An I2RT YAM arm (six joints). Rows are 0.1 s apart.
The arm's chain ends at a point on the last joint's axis. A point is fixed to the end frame.
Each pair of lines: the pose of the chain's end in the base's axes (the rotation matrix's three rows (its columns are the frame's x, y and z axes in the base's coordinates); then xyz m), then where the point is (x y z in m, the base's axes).
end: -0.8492 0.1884 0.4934; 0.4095 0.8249 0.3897; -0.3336 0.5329 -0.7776; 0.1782 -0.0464 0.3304
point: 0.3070 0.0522 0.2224
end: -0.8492 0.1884 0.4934; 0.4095 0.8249 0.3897; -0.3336 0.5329 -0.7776; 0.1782 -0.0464 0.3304
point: 0.3070 0.0522 0.2224
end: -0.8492 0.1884 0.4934; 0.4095 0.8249 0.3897; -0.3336 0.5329 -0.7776; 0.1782 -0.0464 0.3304
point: 0.3070 0.0522 0.2224
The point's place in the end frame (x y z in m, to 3 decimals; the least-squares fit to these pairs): -0.033 0.048 0.186
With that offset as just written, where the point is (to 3 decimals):
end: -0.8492 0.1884 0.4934; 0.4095 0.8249 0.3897; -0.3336 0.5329 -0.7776; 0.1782 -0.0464 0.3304
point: 0.307 0.052 0.222
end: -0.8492 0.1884 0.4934; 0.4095 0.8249 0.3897; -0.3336 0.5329 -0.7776; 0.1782 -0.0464 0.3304
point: 0.307 0.052 0.222
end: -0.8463 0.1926 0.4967; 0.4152 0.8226 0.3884; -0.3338 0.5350 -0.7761; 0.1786 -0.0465 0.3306
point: 0.308 0.052 0.223
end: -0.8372 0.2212 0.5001; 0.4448 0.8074 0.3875; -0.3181 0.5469 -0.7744; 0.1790 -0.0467 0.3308
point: 0.310 0.049 0.224
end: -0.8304 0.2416 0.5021; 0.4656 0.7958 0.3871; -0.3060 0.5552 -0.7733; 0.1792 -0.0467 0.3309
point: 0.312 0.048 0.224
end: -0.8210 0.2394 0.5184; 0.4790 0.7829 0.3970; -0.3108 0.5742 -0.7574; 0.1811 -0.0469 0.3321
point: 0.316 0.049 0.229
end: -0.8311 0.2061 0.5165; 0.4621 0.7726 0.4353; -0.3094 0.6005 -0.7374; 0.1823 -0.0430 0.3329
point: 0.316 0.060 0.235
